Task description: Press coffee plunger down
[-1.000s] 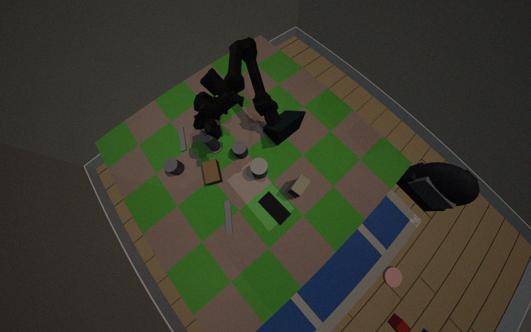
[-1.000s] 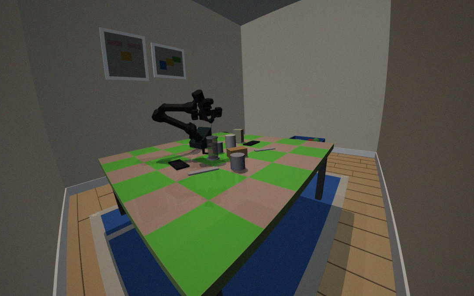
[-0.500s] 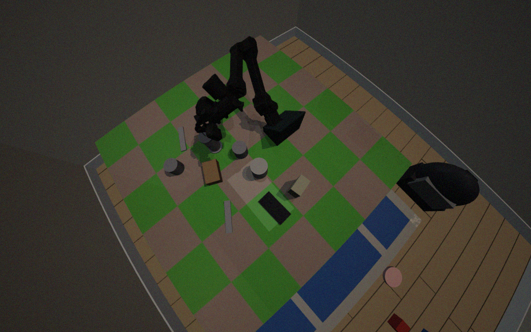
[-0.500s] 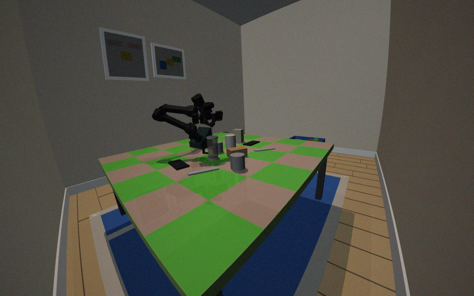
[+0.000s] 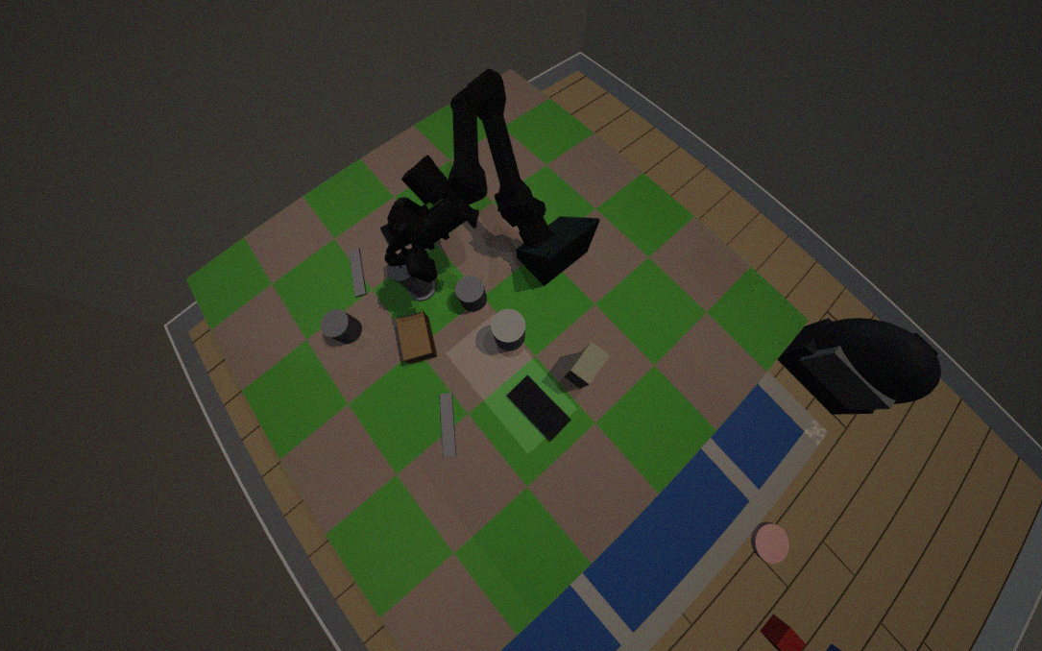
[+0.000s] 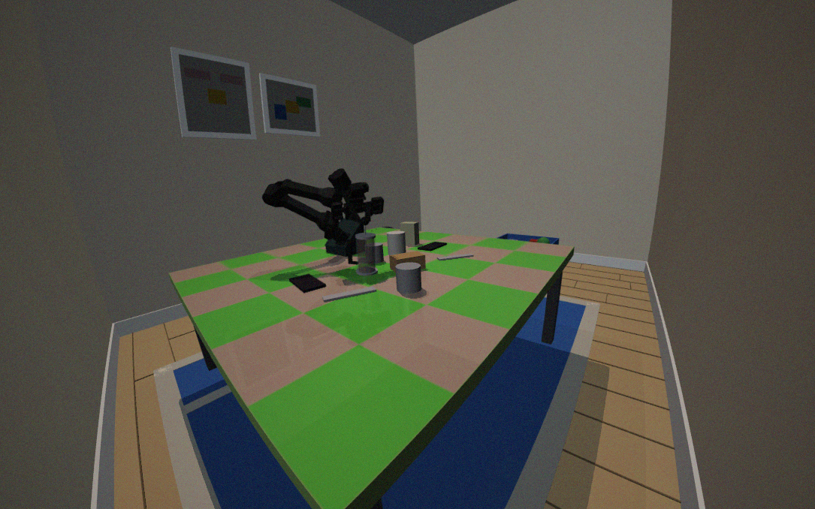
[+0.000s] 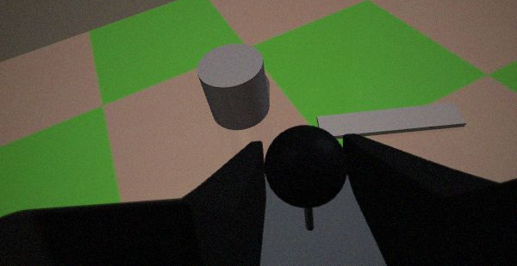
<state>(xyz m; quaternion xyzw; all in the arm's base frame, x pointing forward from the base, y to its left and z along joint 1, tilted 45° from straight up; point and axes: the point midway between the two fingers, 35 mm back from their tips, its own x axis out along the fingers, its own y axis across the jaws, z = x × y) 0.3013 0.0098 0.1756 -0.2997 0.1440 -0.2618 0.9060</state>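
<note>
The coffee press is 90 mm below my gripper tip and 30 mm behind it. The rest, counted from my gripper tip: tan box: 160 mm below, 120 mm to the left, 70 mm ahead; then cream block: 450 mm to the left, 200 mm behind, 130 mm below.
</note>
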